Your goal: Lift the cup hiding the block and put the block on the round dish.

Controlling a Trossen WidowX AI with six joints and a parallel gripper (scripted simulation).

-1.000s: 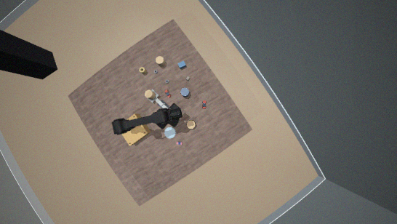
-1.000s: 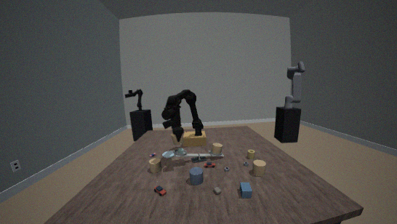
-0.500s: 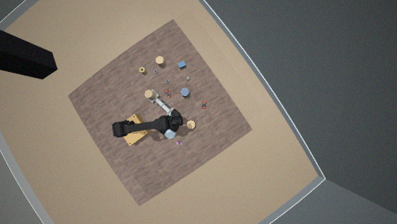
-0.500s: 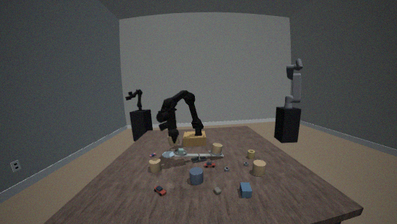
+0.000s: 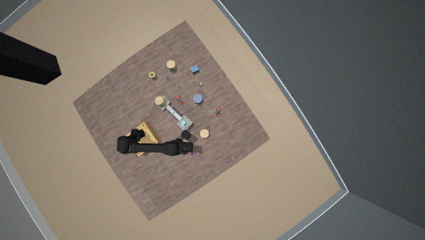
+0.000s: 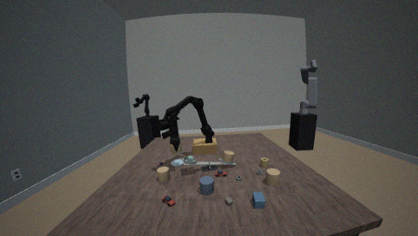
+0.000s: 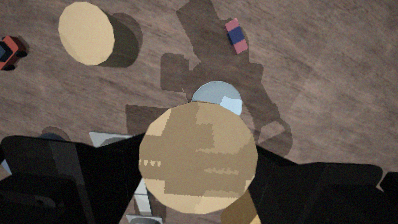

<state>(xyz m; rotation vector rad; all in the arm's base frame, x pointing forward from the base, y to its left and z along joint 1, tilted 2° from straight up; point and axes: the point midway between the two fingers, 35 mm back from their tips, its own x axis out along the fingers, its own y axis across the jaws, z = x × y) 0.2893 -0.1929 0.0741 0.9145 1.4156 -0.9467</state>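
Right now the round light blue dish is 12 cm below my gripper tip, 3 cm behind it and 1 cm to the right of it. From my gripper tip the other things lie so: blue cylinder 25 cm ahead, 22 cm to the left, 9 cm below; cup 37 cm to the left, 6 cm below, 4 cm behind.
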